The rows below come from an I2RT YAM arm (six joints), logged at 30 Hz.
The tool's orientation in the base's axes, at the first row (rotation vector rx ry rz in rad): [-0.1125 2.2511 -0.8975]
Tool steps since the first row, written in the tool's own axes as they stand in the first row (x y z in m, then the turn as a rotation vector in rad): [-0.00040 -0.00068 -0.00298 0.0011 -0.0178 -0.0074]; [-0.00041 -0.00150 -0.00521 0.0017 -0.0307 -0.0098]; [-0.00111 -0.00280 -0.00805 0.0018 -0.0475 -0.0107]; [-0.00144 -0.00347 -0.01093 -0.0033 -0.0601 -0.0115]
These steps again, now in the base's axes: [-0.00172 0.00132 0.00220 -0.0085 -0.0096 0.0144]; [-0.00327 0.00198 0.00387 -0.0127 -0.0181 0.0235]; [-0.00478 0.00284 0.00656 -0.0161 -0.0304 0.0345]; [-0.00648 0.00409 0.00865 -0.0149 -0.0378 0.0459]
